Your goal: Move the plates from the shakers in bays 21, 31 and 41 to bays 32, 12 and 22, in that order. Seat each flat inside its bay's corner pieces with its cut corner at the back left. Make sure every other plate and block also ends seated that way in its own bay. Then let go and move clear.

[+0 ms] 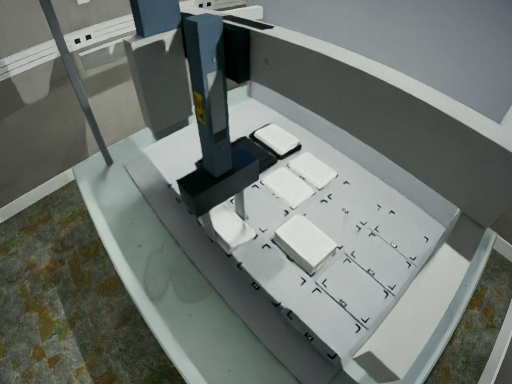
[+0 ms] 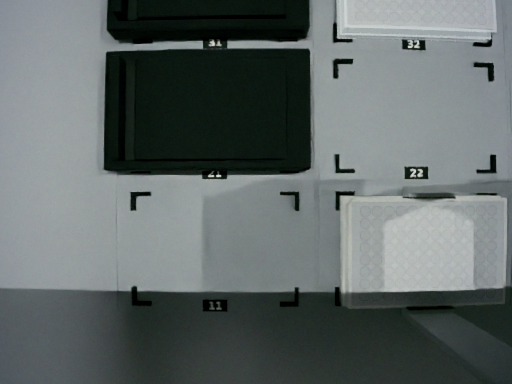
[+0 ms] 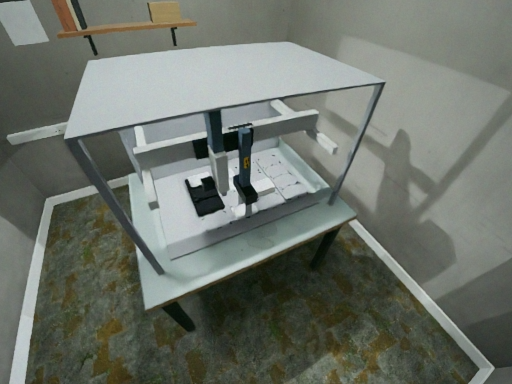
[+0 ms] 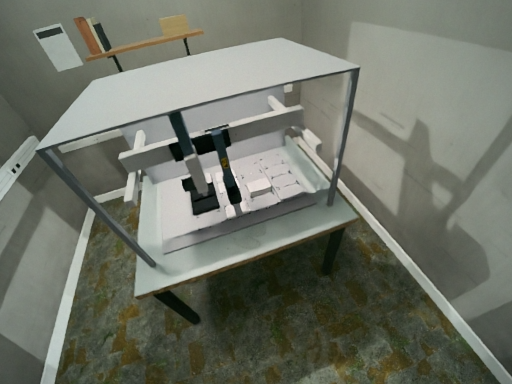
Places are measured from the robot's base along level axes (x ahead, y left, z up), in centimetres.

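Where they show: gripper, fingertip midpoint: (image 1: 226,226) (image 2: 425,251) (image 3: 244,209) (image 4: 237,209); robot's base, link origin: (image 1: 168,186) (image 2: 137,300) (image 3: 207,231) (image 4: 199,229).
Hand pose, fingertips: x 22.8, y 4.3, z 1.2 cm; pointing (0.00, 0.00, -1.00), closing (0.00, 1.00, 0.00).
Each offset is from my fingertips to the top centre of the thing. "pt": to the spot under its first point.
My gripper (image 1: 226,220) (image 2: 424,251) is shut on a white well plate {dx +0.0, dy +0.0, dz +0.7 cm} (image 1: 235,232) (image 2: 370,250). The plate looks level, slightly above bay 12, shifted right of the left corner pieces; it hides the bay's label, and I cannot make out its cut corner. A white plate {dx +0.0, dy +21.4, dz +0.2 cm} (image 1: 288,186) (image 2: 417,15) lies in bay 32. Bay 22's corner pieces {pt dx -6.0, dy +6.9, dz -1.2 cm} (image 2: 343,163) surround bare deck. The shaker in bay 21 {dx -16.8, dy +10.9, dz +1.9 cm} (image 2: 210,110) and the shaker in bay 31 {dx -16.8, dy +21.6, dz +1.9 cm} (image 1: 256,154) (image 2: 215,27) bear no plate. Another white plate {dx -15.8, dy +32.2, dz +2.4 cm} (image 1: 277,138) sits on the shaker in bay 41.
Another white plate {dx +0.0, dy +32.1, dz +0.2 cm} (image 1: 313,170) lies behind the one in bay 32. A tall white block {dx +16.4, dy +10.7, dz +2.9 cm} (image 1: 306,240) (image 4: 259,187) stands to the right of my gripper. The pipetting stage (image 1: 161,80) (image 3: 218,167) hangs to the left. Bay 11's corner pieces {pt dx -22.9, dy -4.1, dz -1.0 cm} (image 2: 135,300) show left of the held plate.
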